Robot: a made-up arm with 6 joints.
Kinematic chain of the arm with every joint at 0, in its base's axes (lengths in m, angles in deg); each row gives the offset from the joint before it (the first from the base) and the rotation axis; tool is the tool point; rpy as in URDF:
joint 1: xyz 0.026 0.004 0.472 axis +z
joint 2: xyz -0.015 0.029 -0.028 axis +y
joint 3: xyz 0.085 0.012 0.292 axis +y
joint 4: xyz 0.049 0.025 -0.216 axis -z
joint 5: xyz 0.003 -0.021 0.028 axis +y
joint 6: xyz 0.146 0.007 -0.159 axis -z
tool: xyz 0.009 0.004 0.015 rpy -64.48 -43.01 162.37
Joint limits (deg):
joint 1: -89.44..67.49
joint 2: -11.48..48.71
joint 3: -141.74..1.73
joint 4: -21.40..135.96
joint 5: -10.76..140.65
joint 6: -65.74..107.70
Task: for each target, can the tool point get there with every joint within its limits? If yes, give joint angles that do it. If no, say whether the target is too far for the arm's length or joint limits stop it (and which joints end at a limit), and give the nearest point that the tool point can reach.
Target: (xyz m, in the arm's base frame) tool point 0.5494 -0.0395 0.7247
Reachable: yes | joints -31.22 18.04 -92.14 114.28 107.05 -2.51
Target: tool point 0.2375 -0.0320 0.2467
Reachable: yes | joints -43.72 37.94 -32.40 44.10 71.60 -19.38
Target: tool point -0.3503 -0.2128 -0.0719
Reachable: no: joint limits stop it (at a limit: joint 1, joint 2) | nearest point -0.0572 -0.2319 0.2271 | short by 0.419 m
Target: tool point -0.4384 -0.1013 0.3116
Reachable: no: joint limits stop it (at a limit: joint 1, joint 2, joint 3) | nearest point -0.1571 0.0606 0.3740 | short by 0.331 m
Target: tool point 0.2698 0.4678 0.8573
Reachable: yes | joints 50.90 17.10 -126.27 97.39 56.90 78.03
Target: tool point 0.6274 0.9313 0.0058
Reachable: no: too far | nearest point 0.3539 0.5095 0.3441 | short by 0.606 m
